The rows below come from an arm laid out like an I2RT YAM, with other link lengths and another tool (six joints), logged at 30 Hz.
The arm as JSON. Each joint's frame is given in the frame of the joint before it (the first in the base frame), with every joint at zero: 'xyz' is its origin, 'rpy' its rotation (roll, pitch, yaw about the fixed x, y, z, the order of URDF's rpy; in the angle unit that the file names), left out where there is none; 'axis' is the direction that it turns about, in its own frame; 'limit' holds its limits. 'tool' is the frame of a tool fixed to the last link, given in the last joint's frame.
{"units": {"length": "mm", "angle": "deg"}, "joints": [
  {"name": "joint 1", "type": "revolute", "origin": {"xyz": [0.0, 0.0, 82.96], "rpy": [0.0, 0.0, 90.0]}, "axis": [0.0, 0.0, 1.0], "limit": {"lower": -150.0, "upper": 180.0}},
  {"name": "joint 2", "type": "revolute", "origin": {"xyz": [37.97, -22.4, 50.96], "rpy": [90.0, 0.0, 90.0]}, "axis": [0.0, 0.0, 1.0], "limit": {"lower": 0.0, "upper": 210.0}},
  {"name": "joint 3", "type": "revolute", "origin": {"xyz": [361.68, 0.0, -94.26], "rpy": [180.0, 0.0, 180.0]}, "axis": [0.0, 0.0, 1.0], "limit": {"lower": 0.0, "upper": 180.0}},
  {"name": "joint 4", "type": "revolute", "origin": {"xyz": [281.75, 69.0, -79.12], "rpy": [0.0, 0.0, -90.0]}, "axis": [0.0, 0.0, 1.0], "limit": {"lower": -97.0, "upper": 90.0}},
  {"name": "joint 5", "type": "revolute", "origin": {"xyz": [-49.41, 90.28, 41.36], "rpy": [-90.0, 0.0, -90.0]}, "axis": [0.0, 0.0, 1.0], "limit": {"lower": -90.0, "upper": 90.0}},
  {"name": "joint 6", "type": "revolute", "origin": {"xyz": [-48.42, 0.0, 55.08], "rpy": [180.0, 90.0, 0.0]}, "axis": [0.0, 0.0, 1.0], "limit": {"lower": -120.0, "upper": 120.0}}
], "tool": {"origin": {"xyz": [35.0, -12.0, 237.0], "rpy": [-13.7, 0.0, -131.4]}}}
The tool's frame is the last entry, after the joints.
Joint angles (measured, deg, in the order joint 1, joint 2, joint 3, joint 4, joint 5, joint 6), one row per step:
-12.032 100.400 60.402 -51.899 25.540 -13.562
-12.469 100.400 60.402 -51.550 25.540 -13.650
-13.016 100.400 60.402 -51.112 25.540 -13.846
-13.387 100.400 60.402 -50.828 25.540 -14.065
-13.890 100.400 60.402 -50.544 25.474 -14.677
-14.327 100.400 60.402 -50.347 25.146 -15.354
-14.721 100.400 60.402 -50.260 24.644 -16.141
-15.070 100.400 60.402 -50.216 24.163 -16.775
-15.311 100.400 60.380 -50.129 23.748 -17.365
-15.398 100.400 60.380 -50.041 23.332 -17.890
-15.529 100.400 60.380 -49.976 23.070 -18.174
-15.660 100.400 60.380 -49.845 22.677 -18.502
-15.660 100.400 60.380 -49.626 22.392 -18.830
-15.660 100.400 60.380 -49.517 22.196 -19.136
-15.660 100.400 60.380 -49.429 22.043 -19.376
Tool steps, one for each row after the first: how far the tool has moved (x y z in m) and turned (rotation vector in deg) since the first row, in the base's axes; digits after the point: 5 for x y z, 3 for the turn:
0.00060 -0.00292 0.00007 -0.064 -0.304 -0.358
0.00129 -0.00655 0.00016 -0.138 -0.650 -0.728
0.00164 -0.00896 0.00020 -0.177 -0.836 -0.901
0.00147 -0.01163 0.00005 -0.111 -0.872 -0.853
0.00129 -0.01258 -0.00062 0.235 -0.861 -0.683
0.00078 -0.01227 -0.00165 0.788 -0.748 -0.371
0.00020 -0.01180 -0.00259 1.312 -0.658 -0.148
0.00004 -0.01106 -0.00348 1.762 -0.595 0.145
0.00065 -0.00952 -0.00424 2.198 -0.582 0.537
0.00083 -0.00902 -0.00469 2.464 -0.606 0.666
0.00158 -0.00802 -0.00532 2.841 -0.713 0.838
0.00320 -0.00691 -0.00573 3.090 -0.874 1.144
0.00404 -0.00602 -0.00604 3.280 -0.914 1.429
0.00472 -0.00534 -0.00627 3.428 -0.947 1.652

